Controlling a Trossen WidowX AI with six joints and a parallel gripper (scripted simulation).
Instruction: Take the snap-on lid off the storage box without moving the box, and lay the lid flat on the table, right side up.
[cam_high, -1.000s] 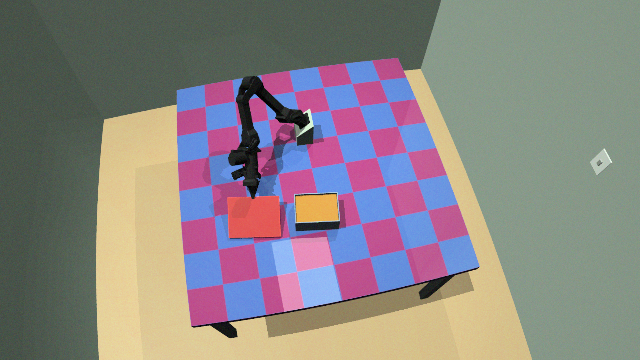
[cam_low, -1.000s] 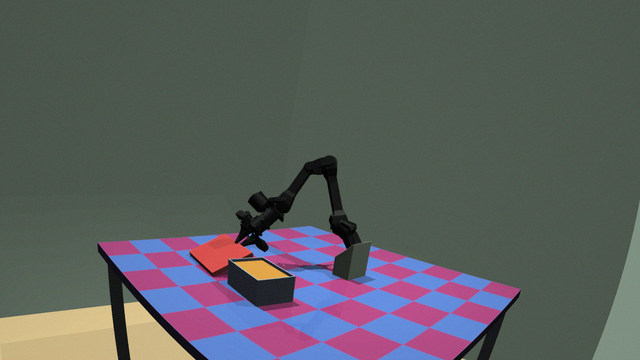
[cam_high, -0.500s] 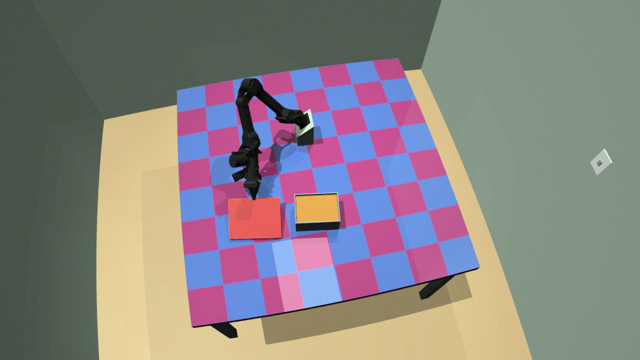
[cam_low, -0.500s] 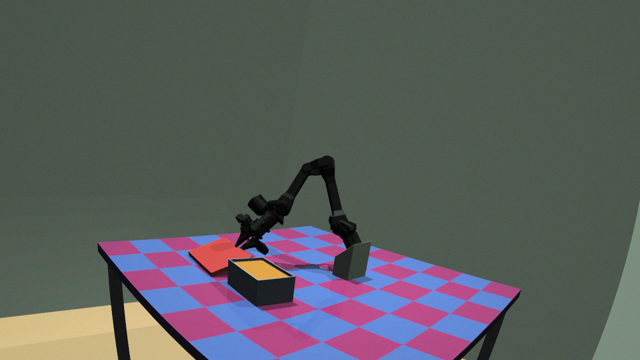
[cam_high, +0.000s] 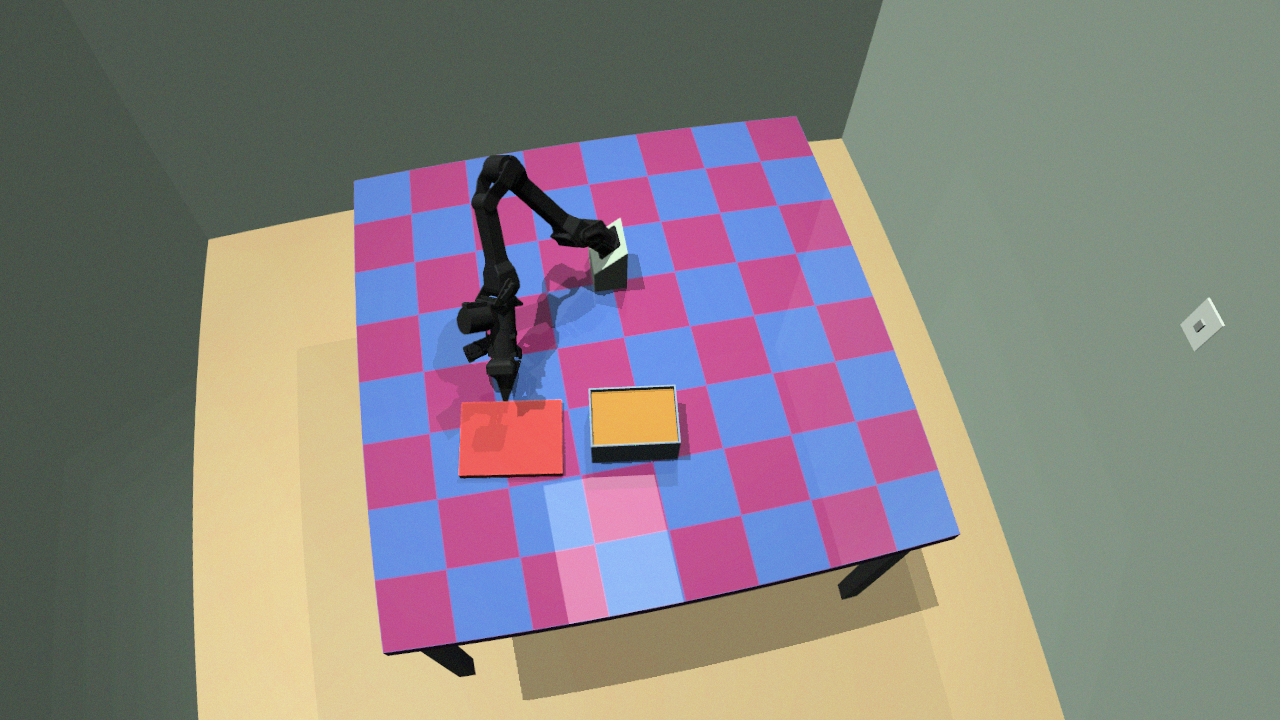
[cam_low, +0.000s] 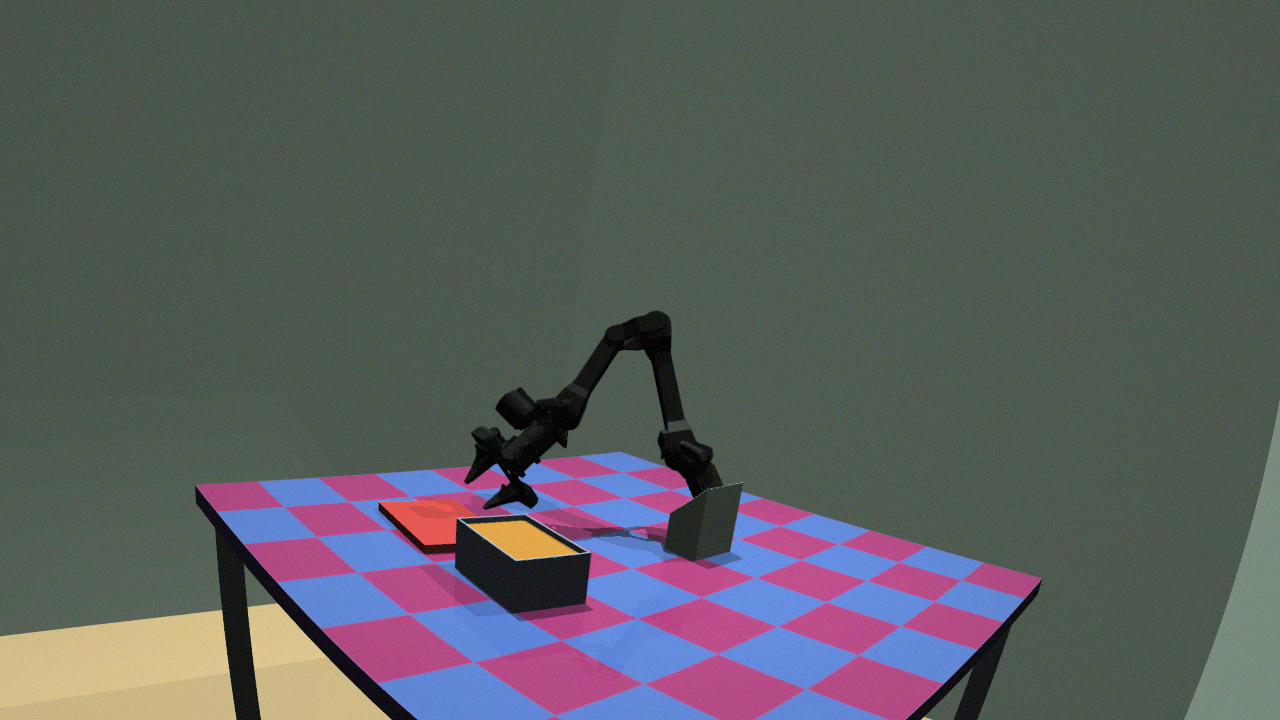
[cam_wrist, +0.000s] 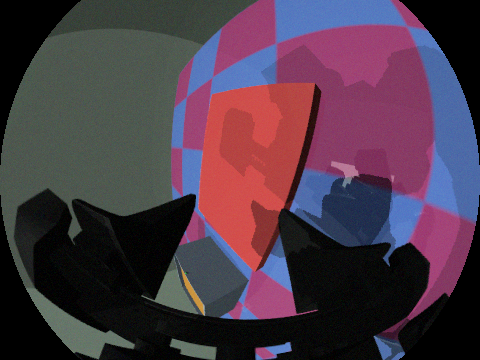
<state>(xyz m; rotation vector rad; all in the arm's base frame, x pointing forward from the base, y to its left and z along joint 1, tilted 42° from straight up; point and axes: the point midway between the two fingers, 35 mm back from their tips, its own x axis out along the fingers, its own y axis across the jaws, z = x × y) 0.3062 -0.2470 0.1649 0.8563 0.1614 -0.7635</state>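
The red lid lies 8 cm ahead of my gripper tip, 1 cm to the right of it and 5 cm below it. The rest, counted from my gripper tip: grey storage box 11 cm ahead, 26 cm to the left, 2 cm below.
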